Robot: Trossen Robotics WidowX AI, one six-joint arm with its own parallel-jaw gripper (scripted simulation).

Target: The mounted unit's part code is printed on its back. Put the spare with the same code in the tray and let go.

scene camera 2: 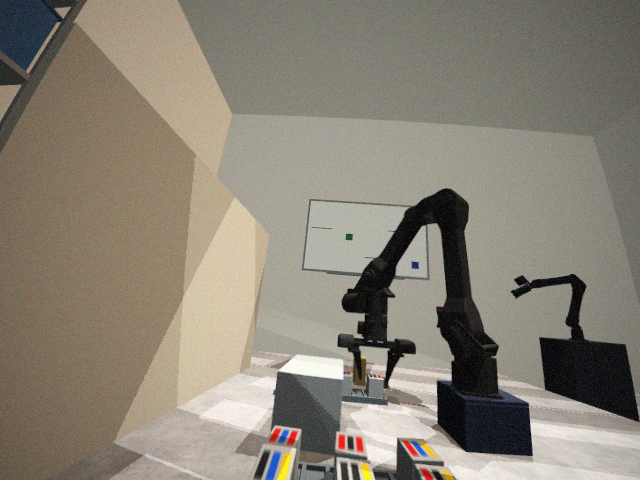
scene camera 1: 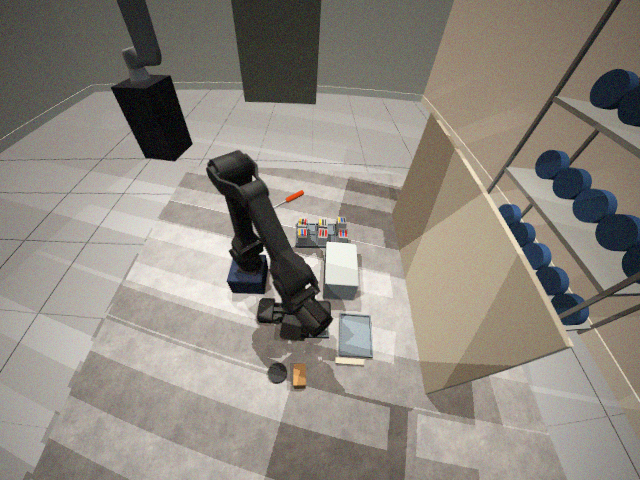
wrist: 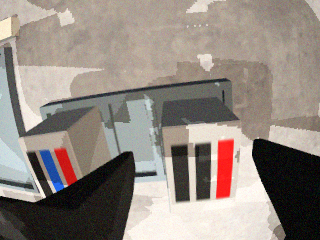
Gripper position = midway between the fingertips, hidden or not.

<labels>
My gripper shows in scene camera 2 (373,380), in scene camera 1 (295,323) and in the wrist view (195,154). One and the same spot on a tan panel: (scene camera 1: 478,308) is (scene camera 2: 251,265). One and the same spot on a grey box: (scene camera 1: 341,281) is (scene camera 2: 319,357).
</labels>
